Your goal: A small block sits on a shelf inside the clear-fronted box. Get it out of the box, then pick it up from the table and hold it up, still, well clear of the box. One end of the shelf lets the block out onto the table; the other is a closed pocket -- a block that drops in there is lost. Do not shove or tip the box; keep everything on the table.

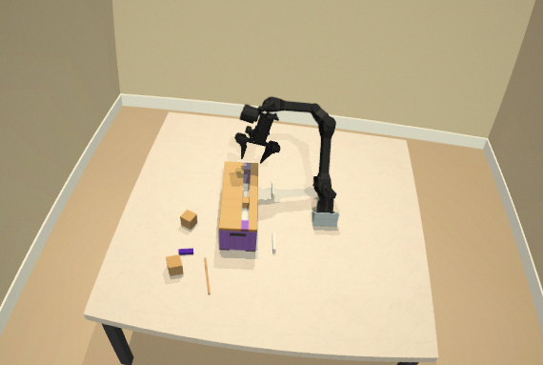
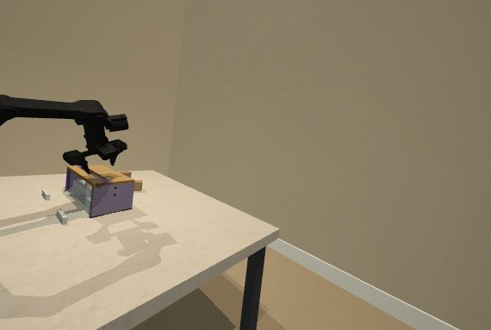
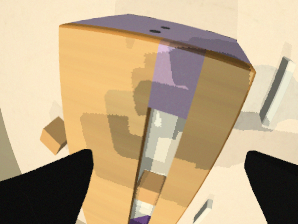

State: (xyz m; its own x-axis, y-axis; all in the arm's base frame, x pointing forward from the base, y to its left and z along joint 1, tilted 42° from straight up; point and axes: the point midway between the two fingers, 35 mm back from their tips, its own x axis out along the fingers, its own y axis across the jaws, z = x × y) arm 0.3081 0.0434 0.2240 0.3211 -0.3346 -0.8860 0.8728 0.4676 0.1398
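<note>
Now: gripper tip 150 mm to the right of the box, 110 mm above it and 20 mm past it. The rest, counted from my gripper tip: thin stick 490 mm to the left, 170 mm below, 80 mm ahead; then small tan block 160 mm to the left, 90 mm below, 10 mm behind.
</note>
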